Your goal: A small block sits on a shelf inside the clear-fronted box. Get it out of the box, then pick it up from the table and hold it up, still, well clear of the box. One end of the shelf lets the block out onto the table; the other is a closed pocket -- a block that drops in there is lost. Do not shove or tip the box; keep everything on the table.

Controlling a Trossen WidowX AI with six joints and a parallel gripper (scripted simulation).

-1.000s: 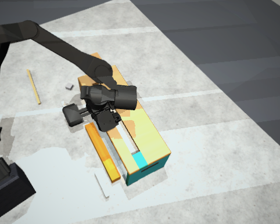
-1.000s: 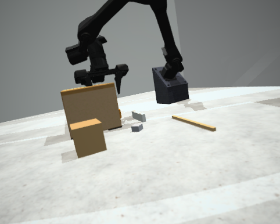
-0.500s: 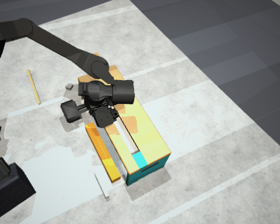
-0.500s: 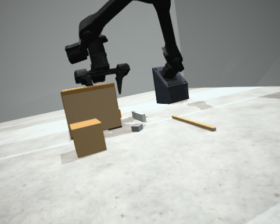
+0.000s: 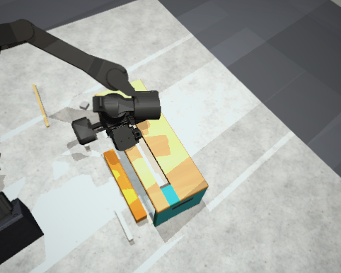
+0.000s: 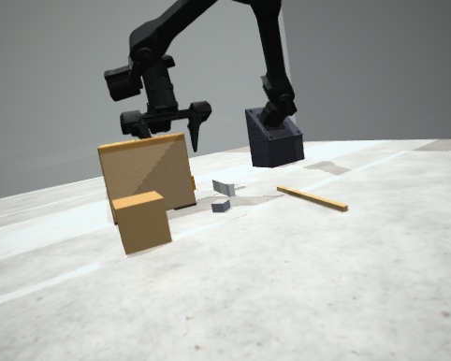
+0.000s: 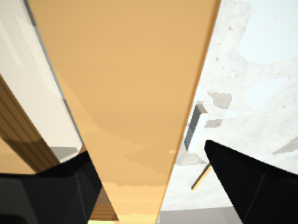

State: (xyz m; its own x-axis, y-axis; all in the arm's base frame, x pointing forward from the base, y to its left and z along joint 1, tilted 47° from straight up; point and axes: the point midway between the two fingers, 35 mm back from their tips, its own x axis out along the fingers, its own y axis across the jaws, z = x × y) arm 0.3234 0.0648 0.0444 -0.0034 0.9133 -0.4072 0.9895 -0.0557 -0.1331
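Right now my gripper tip is 60 mm short of the orange block and 10 mm to the right of it. The rest, counted from my gripper tip: thin yellow stick 240 mm to the left, 110 mm behind, 80 mm below; grey block 170 mm to the left, 80 mm below.
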